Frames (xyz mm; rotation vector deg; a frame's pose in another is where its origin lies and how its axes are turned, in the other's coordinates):
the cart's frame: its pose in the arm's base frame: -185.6 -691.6 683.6 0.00 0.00 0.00
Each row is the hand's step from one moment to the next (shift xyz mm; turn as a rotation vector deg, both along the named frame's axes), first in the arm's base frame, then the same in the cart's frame.
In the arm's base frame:
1: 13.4 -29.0 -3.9 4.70 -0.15 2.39
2: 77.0 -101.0 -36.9 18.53 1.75 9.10
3: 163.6 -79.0 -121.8 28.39 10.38 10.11
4: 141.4 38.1 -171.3 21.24 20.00 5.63
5: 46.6 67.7 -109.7 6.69 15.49 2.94
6: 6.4 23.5 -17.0 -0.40 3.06 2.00
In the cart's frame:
1: 13.4 -29.0 -3.9 4.70 -0.15 2.39
2: 77.0 -101.0 -36.9 18.53 1.75 9.10
3: 163.6 -79.0 -121.8 28.39 10.38 10.11
4: 141.4 38.1 -171.3 21.24 20.00 5.63
5: 46.6 67.7 -109.7 6.69 15.49 2.94
6: 6.4 23.5 -17.0 -0.40 3.06 2.00

